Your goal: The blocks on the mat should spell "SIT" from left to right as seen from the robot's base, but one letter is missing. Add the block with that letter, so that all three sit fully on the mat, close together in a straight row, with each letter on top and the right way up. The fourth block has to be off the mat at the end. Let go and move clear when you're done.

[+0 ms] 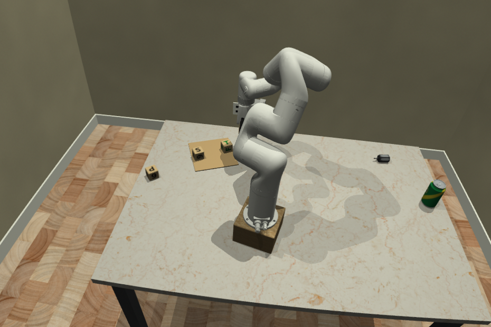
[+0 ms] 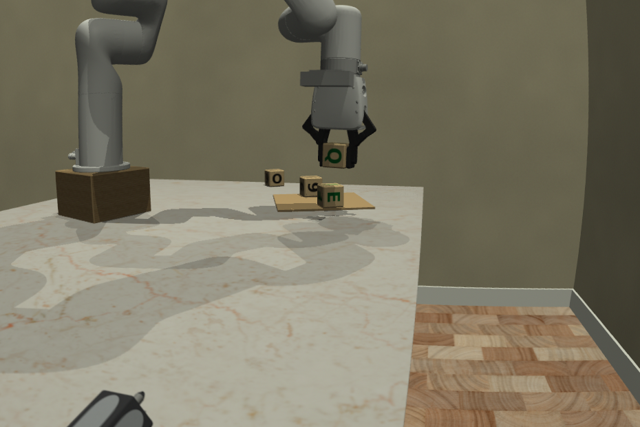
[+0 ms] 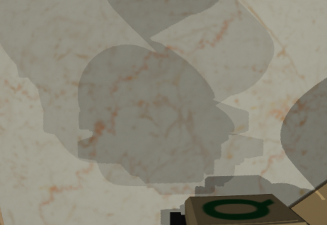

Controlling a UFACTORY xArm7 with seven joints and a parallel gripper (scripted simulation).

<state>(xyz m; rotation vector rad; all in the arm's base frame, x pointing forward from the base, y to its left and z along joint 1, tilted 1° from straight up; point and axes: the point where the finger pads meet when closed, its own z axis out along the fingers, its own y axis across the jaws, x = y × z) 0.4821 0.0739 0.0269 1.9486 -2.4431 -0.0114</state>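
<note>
Now: the tan mat 14 cm to the left of my hand, 11 cm below it and 6 cm behind it. The rest, counted from my hand: T block (9 cm below, 8 cm to the left, 2 cm behind); then black object (68 cm to the right, 9 cm below, 4 cm behind); then green can (82 cm to the right, 30 cm behind, 5 cm below).
</note>
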